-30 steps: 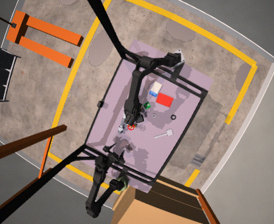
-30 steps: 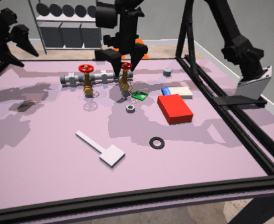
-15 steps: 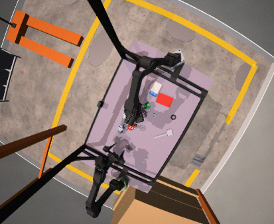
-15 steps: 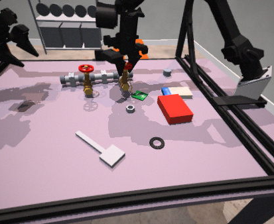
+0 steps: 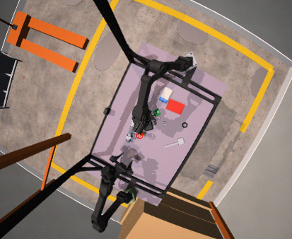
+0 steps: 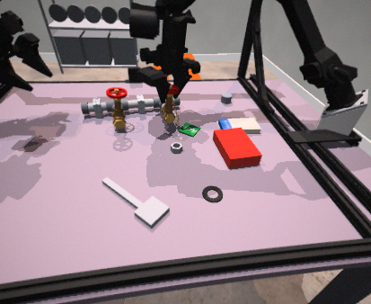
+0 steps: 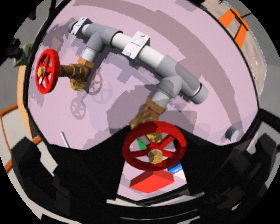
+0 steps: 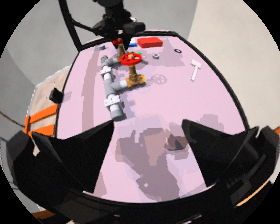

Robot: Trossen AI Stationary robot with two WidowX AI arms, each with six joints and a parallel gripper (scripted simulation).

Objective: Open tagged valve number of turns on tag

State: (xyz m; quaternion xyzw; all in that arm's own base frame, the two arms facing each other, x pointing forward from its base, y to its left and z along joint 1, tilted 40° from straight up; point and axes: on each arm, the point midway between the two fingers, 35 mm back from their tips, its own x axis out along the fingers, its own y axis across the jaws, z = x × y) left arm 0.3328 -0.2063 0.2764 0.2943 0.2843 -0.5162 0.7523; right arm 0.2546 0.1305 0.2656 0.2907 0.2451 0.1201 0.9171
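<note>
Right now my left hand is 6 cm short of the green tag, 4 cm to the right of it and 10 cm above it. From my left hand the other things lie so: red block: 17 cm ahead, 14 cm to the left, 9 cm below; then grey nut: 15 cm ahead, 1 cm to the right, 9 cm below; then flat grey wrench: 30 cm ahead, 12 cm to the right, 10 cm below.
</note>
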